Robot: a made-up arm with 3 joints. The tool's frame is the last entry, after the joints. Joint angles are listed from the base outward. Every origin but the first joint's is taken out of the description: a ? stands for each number. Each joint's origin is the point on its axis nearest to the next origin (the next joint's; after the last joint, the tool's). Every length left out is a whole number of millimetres.
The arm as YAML. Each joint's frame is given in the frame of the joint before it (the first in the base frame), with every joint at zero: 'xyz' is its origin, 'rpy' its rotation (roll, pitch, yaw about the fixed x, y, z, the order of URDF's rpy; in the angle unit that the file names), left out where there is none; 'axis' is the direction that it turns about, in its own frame. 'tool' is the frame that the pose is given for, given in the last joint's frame.
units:
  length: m
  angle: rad
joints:
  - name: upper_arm
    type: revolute
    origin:
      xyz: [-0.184, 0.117, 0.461]
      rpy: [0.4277, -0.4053, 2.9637]
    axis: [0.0, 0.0, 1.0]
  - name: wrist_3
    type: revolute
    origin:
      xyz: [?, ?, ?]
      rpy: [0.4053, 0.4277, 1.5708]
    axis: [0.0, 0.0, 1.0]
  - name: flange
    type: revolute
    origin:
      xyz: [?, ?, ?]
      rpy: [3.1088, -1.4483, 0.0]
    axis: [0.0, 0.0, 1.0]
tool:
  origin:
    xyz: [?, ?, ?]
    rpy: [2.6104, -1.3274, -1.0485]
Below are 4 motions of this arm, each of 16 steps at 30 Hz.
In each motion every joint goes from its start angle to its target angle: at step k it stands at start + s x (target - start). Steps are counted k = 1, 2, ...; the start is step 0. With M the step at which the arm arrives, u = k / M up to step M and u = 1 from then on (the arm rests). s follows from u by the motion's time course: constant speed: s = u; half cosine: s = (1 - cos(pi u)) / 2; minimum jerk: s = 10 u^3 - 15 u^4 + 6 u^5.
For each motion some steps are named. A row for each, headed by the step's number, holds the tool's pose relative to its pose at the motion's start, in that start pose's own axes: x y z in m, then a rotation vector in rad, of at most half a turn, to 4 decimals.
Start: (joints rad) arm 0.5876 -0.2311 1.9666
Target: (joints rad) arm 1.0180 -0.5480 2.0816
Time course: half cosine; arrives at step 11
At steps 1, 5, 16:
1: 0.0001 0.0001 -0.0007 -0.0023 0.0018 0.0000
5: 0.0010 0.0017 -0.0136 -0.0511 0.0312 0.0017
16: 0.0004 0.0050 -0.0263 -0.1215 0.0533 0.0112

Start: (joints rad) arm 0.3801 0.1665 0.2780
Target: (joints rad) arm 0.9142 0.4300 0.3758
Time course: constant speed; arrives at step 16
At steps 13, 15, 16:
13: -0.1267 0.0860 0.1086 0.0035 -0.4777 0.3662
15: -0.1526 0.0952 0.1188 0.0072 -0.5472 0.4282
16: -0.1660 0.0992 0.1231 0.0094 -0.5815 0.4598

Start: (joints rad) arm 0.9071 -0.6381 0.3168
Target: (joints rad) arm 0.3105 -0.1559 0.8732
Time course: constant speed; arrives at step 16
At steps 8, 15, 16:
8: 0.0069 -0.0729 0.0021 0.4247 0.0322 -0.1104
15: 0.0043 -0.1388 -0.0169 0.7851 0.0404 -0.2291
16: 0.0030 -0.1479 -0.0210 0.8355 0.0396 -0.2475

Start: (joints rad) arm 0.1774 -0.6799 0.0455
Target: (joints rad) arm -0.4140 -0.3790 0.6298
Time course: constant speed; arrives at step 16
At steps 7, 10, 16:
7: 0.0147 -0.0632 -0.0227 0.3821 0.1139 -0.1032
10: 0.0179 -0.0898 -0.0397 0.5430 0.1605 -0.1579
16: 0.0165 -0.1384 -0.0849 0.8581 0.2469 -0.2862

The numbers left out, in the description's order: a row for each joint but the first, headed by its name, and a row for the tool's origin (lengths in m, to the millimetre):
wrist_3: -0.022 -0.017 0.0
flange: 0.261 0.02 0.0
tool: -0.02 -0.143 0.0

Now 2 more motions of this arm.
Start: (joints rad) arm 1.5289 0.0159 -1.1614
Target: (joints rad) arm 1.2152 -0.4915 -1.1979
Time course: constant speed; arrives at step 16
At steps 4, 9, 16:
4: 0.0023 0.0371 -0.0268 0.0697 0.1022 0.1503
9: -0.0068 0.0852 -0.0536 0.1632 0.2226 0.3398
16: -0.0391 0.1496 -0.0749 0.3061 0.3766 0.6073

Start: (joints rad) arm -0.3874 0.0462 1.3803
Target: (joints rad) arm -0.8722 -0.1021 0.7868
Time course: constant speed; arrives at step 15
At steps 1, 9, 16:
1: 0.0023 -0.0062 0.0009 -0.0284 -0.0068 -0.0314
9: 0.0183 -0.0602 -0.0013 -0.2549 -0.0040 -0.2826
16: 0.0253 -0.1058 -0.0134 -0.4161 0.0639 -0.4613

